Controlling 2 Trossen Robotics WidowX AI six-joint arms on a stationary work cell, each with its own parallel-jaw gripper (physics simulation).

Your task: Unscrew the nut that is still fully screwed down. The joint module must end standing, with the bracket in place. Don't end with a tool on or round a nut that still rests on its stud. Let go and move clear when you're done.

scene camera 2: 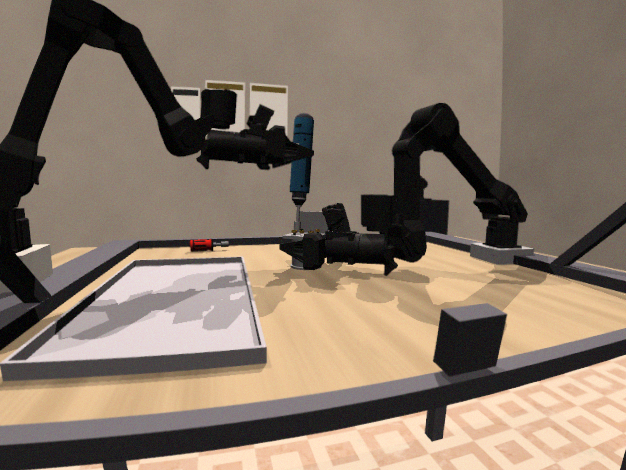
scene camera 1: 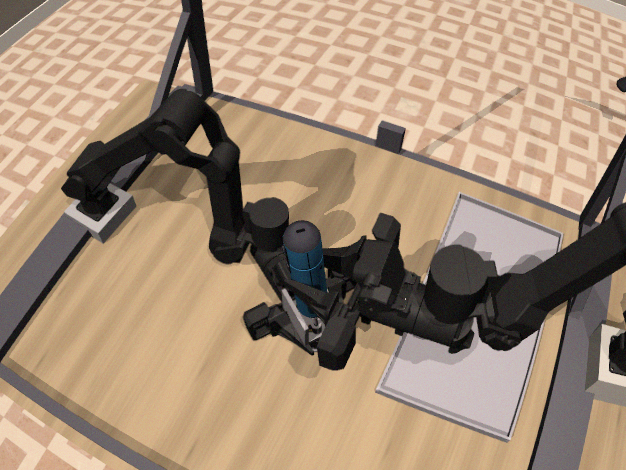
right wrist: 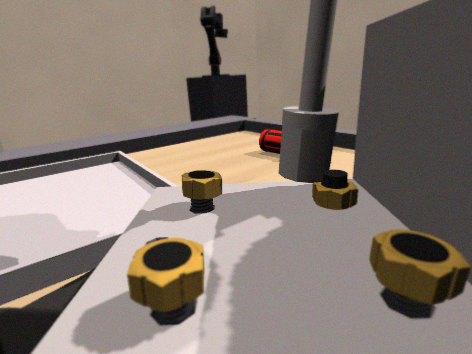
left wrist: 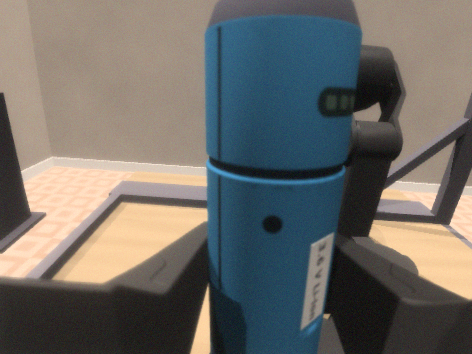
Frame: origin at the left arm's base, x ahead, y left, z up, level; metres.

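Seen in the pictures: left gripper, between the fingertips: (scene camera 2: 310,154) (scene camera 1: 292,266) (left wrist: 264,234); right gripper, between the fingertips: (scene camera 2: 285,245) (right wrist: 251,234); right arm's base, origin of its link: (scene camera 2: 501,245) (scene camera 1: 97,203).
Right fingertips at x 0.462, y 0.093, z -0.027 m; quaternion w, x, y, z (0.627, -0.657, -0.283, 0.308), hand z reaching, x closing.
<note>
Offsets run from my right fingertips to a thing's middle.
A blue electric screwdriver {dx +0.033, dy +0.004, dz +0.149 m} (scene camera 1: 306,260) (scene camera 2: 301,174) (left wrist: 272,125) stands upright, its shaft down. My left gripper (scene camera 2: 308,153) (left wrist: 264,234) is shut on its body. Its grey socket {dx +0.025, dy +0.000, dz +0.054 m} (right wrist: 308,145) is at the bracket's far edge in the right wrist view; whether it encloses a nut is hidden. The grey bracket {dx +0.034, dy -0.027, dz +0.042 m} (right wrist: 280,285) (scene camera 2: 313,221) sits on the joint module {dx +0.034, dy -0.027, dz -0.004 m} (scene camera 2: 298,263), which stands upright. Three brass nuts {dx +0.010, dy -0.027, dz +0.032 m} (right wrist: 201,185) {dx +0.035, dy -0.052, dz +0.032 m} (right wrist: 166,275) {dx +0.059, dy -0.026, dz +0.031 m} (right wrist: 420,265) sit raised on threaded studs. A fourth nut {dx +0.034, dy -0.002, dz +0.027 m} (right wrist: 335,196) sits low, its stud protruding. My right gripper (scene camera 2: 291,246) is shut on the module below the bracket.
A grey tray {dx -0.215, dy -0.158, dz -0.034 m} (scene camera 1: 455,399) (scene camera 2: 136,366) (right wrist: 45,170) lies beside the module. A red-handled tool {dx -0.140, dy +0.217, dz -0.027 m} (scene camera 2: 201,245) (right wrist: 270,141) lies on the table behind it. A dark block {dx +0.025, dy -0.458, dz -0.010 m} (scene camera 1: 390,136) (scene camera 2: 470,338) stands on the table's edge frame. Both arms crowd closely around the module.
</note>
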